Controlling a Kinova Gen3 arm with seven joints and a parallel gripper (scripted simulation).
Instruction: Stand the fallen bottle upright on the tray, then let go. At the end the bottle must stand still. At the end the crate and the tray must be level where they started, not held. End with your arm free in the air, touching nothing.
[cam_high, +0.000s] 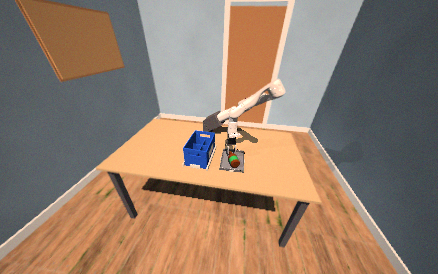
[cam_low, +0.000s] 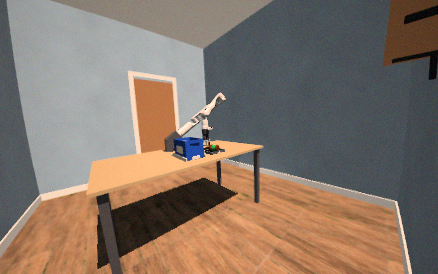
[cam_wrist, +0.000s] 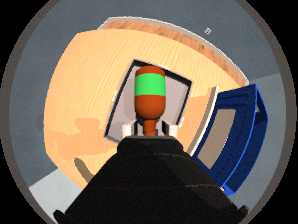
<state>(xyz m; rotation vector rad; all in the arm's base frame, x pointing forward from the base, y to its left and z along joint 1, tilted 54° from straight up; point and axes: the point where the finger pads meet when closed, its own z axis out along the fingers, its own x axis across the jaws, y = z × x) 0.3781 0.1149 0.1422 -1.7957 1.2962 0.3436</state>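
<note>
Right now my hand is 4 cm short of the bottle, 2 cm to the right of it and 4 cm above it. Also, from my hand: blue crate (5 cm ahead, 26 cm to the right); then tray (3 cm ahead, 2 cm to the left, 7 cm below).
</note>
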